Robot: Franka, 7 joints.
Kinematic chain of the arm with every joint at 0, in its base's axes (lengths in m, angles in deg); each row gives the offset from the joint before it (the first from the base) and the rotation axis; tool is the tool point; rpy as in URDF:
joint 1: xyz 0 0 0.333 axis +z
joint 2: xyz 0 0 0 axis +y
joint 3: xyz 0 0 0.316 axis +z
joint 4: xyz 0.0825 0 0 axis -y
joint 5: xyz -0.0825 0 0.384 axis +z
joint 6: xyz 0 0 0 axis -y
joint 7: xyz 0.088 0 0 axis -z
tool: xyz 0 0 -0.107 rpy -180 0 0
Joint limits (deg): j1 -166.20..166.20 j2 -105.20..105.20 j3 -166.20..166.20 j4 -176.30..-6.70 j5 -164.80..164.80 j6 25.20..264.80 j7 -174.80..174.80
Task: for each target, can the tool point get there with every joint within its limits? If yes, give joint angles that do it. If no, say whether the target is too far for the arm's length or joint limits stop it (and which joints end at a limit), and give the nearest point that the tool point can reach.
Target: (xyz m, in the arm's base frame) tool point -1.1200 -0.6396 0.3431
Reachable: no: too far | nearest point -0.7450 -0.4254 0.3397 | short by 0.432 m
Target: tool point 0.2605 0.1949 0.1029
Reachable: yes | joints 135.97 86.22 -39.50 -155.01 76.84 191.00 38.43
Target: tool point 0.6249 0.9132 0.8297
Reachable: no: too far | nearest point 0.4420 0.6459 0.6843 | short by 0.355 m
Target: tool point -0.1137 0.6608 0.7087
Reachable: yes | joints -101.32 -50.84 -82.98 -33.46 80.91 216.15 -118.39
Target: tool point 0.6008 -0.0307 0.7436
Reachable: yes | joints -37.24 79.80 140.36 -84.23 25.63 223.91 -64.92
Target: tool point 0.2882 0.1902 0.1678
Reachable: yes | joints 129.92 75.00 -68.96 -143.39 10.86 101.85 11.00
